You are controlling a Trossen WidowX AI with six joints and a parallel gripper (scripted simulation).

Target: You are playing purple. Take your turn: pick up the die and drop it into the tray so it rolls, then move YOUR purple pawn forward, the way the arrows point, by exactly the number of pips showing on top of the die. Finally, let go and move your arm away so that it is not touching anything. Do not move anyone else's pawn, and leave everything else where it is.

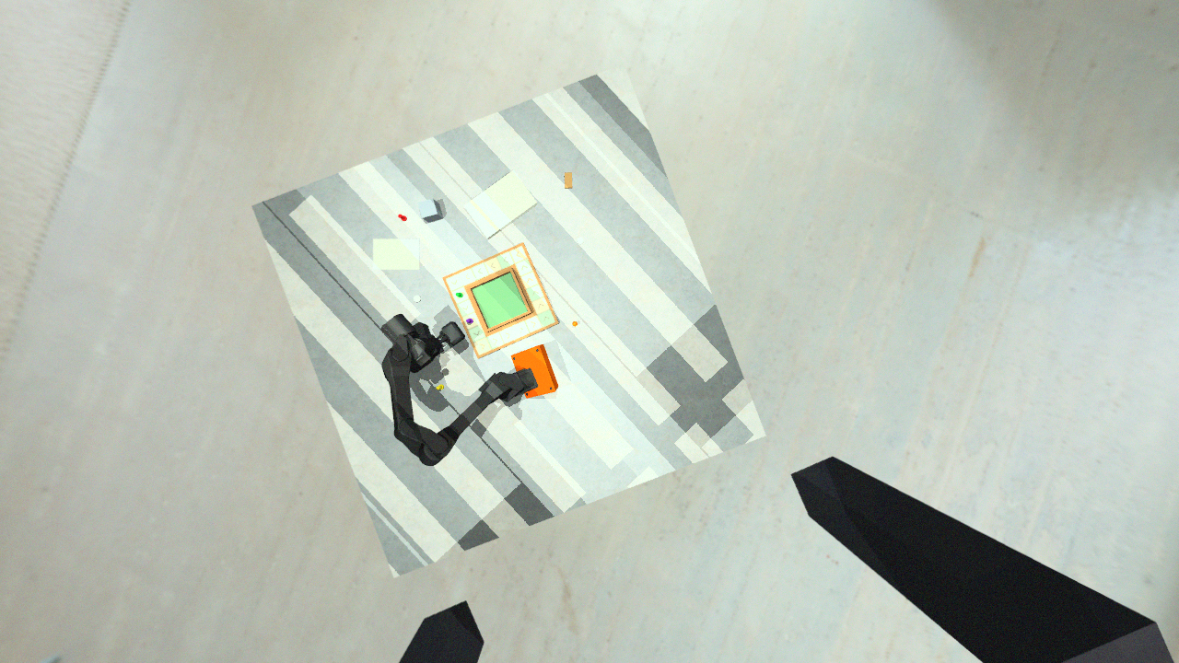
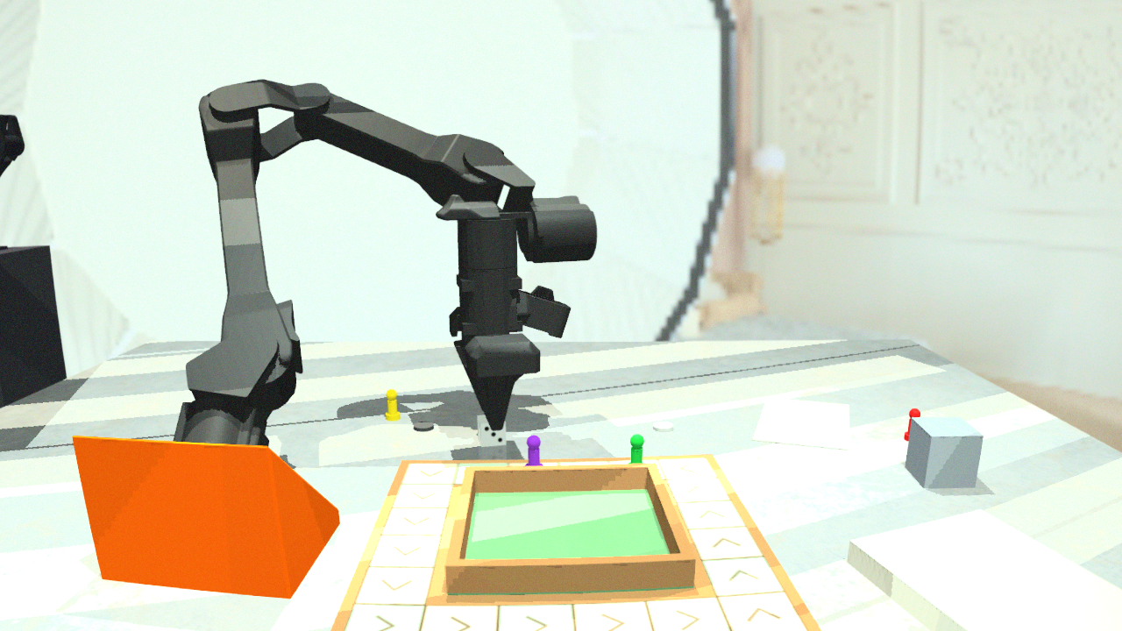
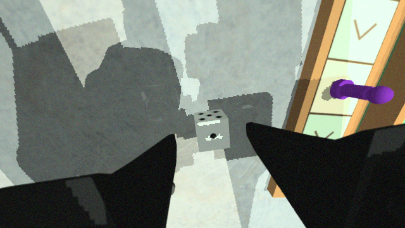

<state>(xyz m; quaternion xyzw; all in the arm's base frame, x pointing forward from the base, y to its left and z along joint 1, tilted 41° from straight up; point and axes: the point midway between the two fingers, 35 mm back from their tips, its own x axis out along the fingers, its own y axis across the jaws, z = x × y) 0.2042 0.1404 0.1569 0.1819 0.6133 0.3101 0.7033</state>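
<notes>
My gripper tip is 1 cm above the die. The rest, counted from my gripper tip: purple pawn (4 cm ahead, 11 cm to the right); then black disc (8 cm behind, 4 cm to the left, 2 cm below); then yellow pawn (12 cm behind, 7 cm to the left, 1 cm below).
</notes>
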